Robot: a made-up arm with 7 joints.
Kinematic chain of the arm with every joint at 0, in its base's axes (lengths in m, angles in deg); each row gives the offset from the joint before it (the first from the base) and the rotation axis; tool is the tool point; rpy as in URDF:
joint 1: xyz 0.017 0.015 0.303 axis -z
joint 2: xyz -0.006 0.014 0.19 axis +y
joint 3: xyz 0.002 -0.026 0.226 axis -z
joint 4: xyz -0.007 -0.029 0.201 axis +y
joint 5: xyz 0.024 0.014 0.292 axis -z
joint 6: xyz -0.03 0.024 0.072 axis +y
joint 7: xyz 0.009 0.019 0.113 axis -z
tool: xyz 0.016 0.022 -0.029 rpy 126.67 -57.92 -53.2
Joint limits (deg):
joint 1: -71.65..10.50
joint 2: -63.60..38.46
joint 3: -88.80..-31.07
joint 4: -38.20..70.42
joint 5: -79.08..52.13
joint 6: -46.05..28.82
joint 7: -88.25..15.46
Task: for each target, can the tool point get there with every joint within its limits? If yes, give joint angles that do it. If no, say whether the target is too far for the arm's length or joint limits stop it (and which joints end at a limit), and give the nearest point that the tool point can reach.
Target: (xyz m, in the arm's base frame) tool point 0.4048 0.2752 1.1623
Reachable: yes | joints -1.13 21.06 -51.46 36.72 35.58 -18.08 -16.29
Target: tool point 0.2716 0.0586 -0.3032
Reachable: no: joint limits stop it (at a limit: joint 2, joint 3, joint 4, joint 5, joint 6, joint 7) | nearest point 0.6226 0.1187 0.6400 | short by 1.008 m
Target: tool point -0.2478 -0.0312 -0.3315
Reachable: no: joint limits stop it (at a limit: joint 2, joint 3, joint 4, joint 6, joint 7) | nearest point -0.7516 -0.1191 0.5411 | short by 1.011 m
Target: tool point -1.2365 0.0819 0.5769
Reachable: no: too far | nearest point -0.8269 0.0600 0.6389 | short by 0.415 m
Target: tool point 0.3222 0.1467 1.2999
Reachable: yes | joints -15.48 24.33 -38.52 1.74 22.06 -6.58 -69.13
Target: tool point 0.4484 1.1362 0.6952
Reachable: no: too far | nearest point 0.2670 0.6647 0.7773 | short by 0.512 m
